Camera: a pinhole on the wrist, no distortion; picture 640 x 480 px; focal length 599.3 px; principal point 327.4 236.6 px. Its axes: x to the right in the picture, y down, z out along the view. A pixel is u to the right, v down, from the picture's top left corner.
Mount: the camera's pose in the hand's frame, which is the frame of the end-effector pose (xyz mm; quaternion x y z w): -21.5 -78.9 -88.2 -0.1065 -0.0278 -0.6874 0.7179
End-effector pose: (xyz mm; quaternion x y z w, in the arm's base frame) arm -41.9 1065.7 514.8 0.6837 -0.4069 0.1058 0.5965
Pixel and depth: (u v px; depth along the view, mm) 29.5 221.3 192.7
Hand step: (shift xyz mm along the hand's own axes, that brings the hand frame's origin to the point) -11.0 51.7 82.5
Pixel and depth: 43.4 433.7 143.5
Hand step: 37.0 16.8 33.7
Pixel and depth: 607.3 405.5 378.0
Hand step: 134.0 -176.4 301.3
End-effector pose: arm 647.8 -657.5 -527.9 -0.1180 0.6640 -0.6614 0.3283
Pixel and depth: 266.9 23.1 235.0
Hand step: -80.9 -13.4 146.3
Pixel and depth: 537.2 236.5 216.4
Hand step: 5.6 -111.9 137.1
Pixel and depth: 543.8 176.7 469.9
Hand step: -9.0 -157.1 407.3
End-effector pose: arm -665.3 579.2 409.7 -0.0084 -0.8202 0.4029 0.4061
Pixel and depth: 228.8 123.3 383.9
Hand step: -56.1 54.1 283.0
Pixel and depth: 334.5 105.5 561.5
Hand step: -83.3 17.9 475.0
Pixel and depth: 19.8 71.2 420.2
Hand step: -103.4 209.3 294.9
